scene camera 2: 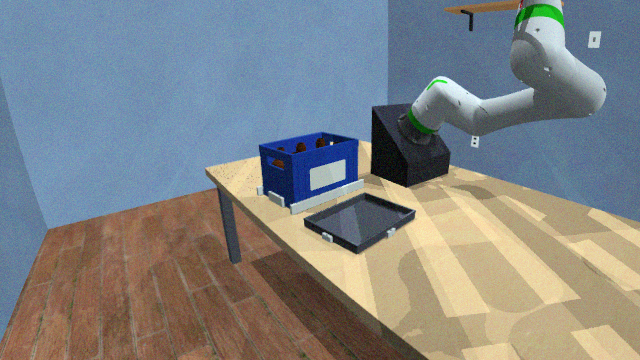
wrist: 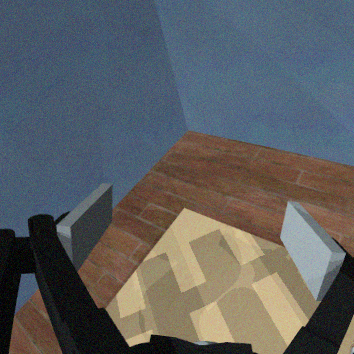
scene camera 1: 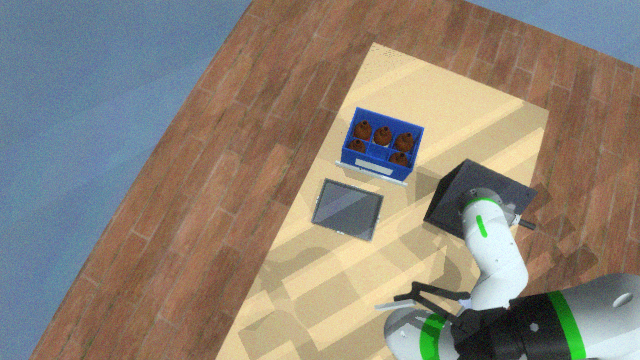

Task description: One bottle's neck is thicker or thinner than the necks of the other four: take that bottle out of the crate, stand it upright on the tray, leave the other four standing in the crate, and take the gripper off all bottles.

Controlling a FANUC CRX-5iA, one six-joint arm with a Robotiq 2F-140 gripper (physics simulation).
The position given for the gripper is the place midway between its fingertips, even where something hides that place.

Observation:
The gripper (wrist: 197,211) is open, holding nothing. Further things: a dark tray (scene camera 1: 345,207).

